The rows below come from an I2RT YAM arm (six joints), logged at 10 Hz.
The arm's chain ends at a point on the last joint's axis. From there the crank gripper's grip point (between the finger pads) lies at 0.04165 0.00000 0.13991 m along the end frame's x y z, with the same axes.
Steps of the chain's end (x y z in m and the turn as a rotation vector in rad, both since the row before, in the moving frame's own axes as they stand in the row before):
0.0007, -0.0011, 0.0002, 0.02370, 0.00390, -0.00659
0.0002, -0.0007, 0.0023, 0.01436, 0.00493, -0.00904
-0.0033, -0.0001, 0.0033, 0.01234, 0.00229, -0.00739
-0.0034, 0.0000, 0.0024, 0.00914, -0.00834, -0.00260
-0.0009, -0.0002, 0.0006, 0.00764, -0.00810, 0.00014
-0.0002, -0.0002, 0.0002, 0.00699, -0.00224, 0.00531
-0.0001, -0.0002, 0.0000, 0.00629, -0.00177, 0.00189
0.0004, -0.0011, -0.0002, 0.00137, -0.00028, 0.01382
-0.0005, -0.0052, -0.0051, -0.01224, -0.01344, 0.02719
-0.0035, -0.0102, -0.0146, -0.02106, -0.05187, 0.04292
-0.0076, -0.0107, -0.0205, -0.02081, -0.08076, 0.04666
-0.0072, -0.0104, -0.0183, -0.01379, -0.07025, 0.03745
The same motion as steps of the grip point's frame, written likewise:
0.0012, -0.0047, 0.0000, 0.02370, 0.00390, -0.00659
0.0009, -0.0031, 0.0021, 0.01436, 0.00493, -0.00904
-0.0030, -0.0021, 0.0032, 0.01234, 0.00229, -0.00739
-0.0046, -0.0014, 0.0027, 0.00914, -0.00834, -0.00260
-0.0020, -0.0013, 0.0009, 0.00764, -0.00810, 0.00014
-0.0005, -0.0010, 0.0003, 0.00699, -0.00224, 0.00531
-0.0003, -0.0010, 0.0001, 0.00629, -0.00177, 0.00189
0.0004, -0.0007, -0.0002, 0.00137, -0.00028, 0.01382
-0.0024, -0.0024, -0.0046, -0.01224, -0.01344, 0.02719
-0.0109, -0.0056, -0.0127, -0.02106, -0.05187, 0.04292
-0.0191, -0.0061, -0.0176, -0.02081, -0.08076, 0.04666
-0.0172, -0.0071, -0.0157, -0.01379, -0.07025, 0.03745

